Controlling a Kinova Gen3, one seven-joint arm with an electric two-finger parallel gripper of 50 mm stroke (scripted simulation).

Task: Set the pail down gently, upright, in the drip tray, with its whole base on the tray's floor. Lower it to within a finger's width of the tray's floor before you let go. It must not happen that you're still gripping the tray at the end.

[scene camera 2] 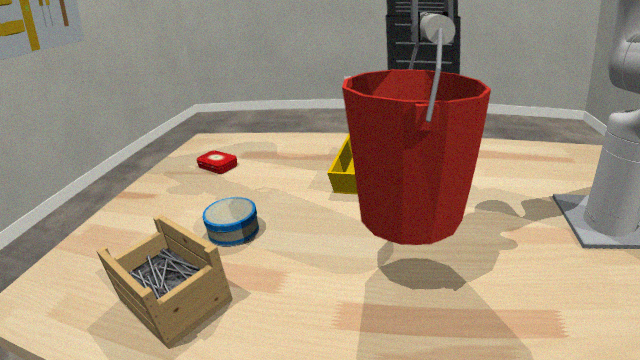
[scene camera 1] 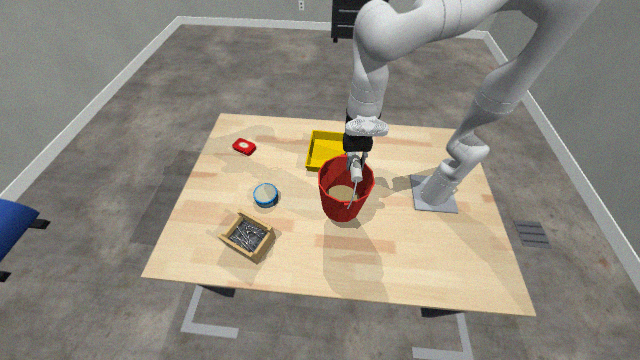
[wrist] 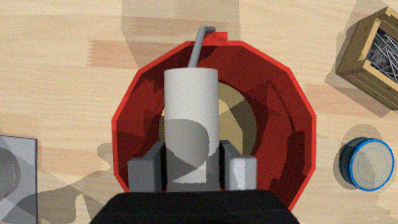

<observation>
A yellow drip tray shows in scene camera 2 and in scene camera 1; in the wrist view it is out of frame. A red pail shows in scene camera 2, in scene camera 1 (336, 189) and in the wrist view. The same spot on the yellow drip tray: (scene camera 2: 342, 182) is (scene camera 1: 311, 168). One and the same spot on the red pail: (scene camera 2: 413, 183) is (wrist: 217, 69).
</observation>
